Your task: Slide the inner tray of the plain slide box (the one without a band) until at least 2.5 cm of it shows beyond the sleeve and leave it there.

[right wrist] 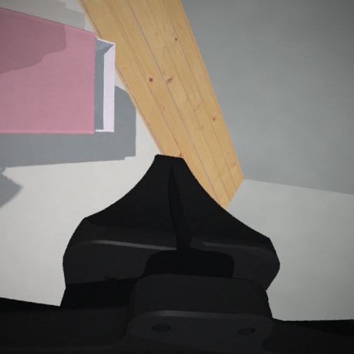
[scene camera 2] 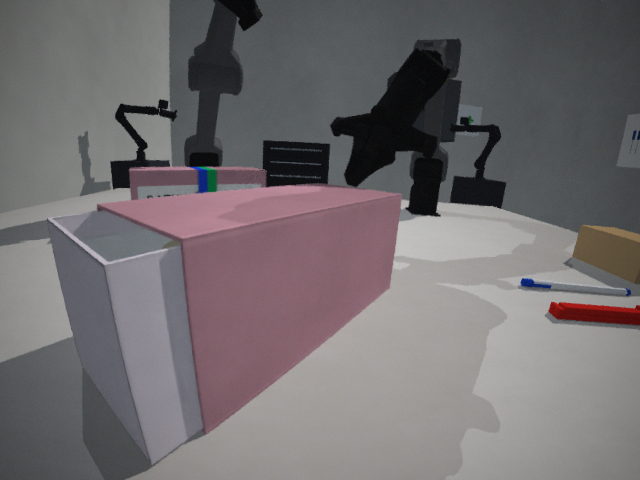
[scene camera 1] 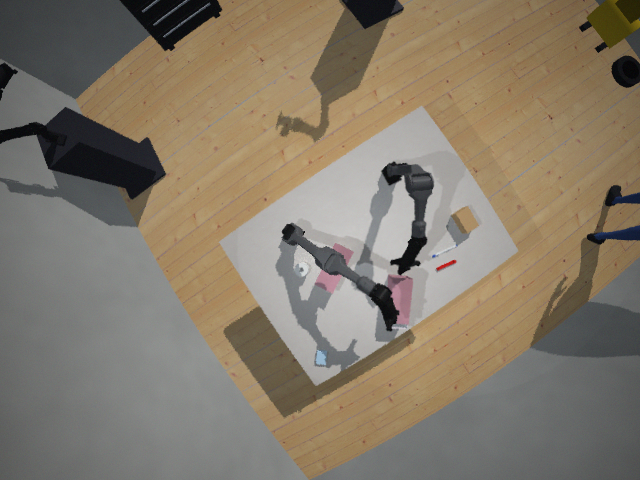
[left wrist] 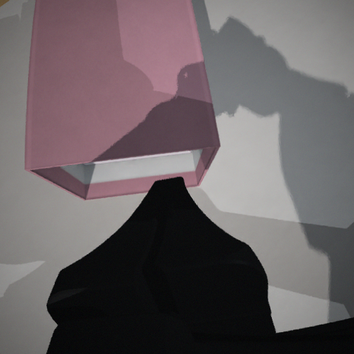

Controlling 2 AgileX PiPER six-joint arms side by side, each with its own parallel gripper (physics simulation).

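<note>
The plain pink sleeve [scene camera 1: 405, 297] [scene camera 2: 289, 279] [left wrist: 100, 65] [right wrist: 45, 90] lies on the white table. Its pale inner tray [scene camera 1: 399, 326] [scene camera 2: 136, 330] [right wrist: 109, 90] sticks out of the end at the lower left in scene camera 2, showing an open top. The sleeve's other end is open and hollow in the left wrist view, with the tray set back inside. My left gripper [scene camera 1: 402, 270] [scene camera 2: 354, 181] [left wrist: 172, 195] is shut and empty at that hollow end. My right gripper [scene camera 1: 390, 328] [right wrist: 166, 173] is shut and empty, beside the tray's protruding end and apart from it.
A banded pink box [scene camera 1: 342, 253] [scene camera 2: 160, 178] lies partly under the right arm. A white-and-blue pen [scene camera 1: 445, 251] [scene camera 2: 584, 287], a red marker [scene camera 1: 446, 265] [scene camera 2: 594, 313] and a tan block [scene camera 1: 464, 220] [scene camera 2: 610, 251] lie to the right. A light blue block [scene camera 1: 321, 357] is near the table's lower corner.
</note>
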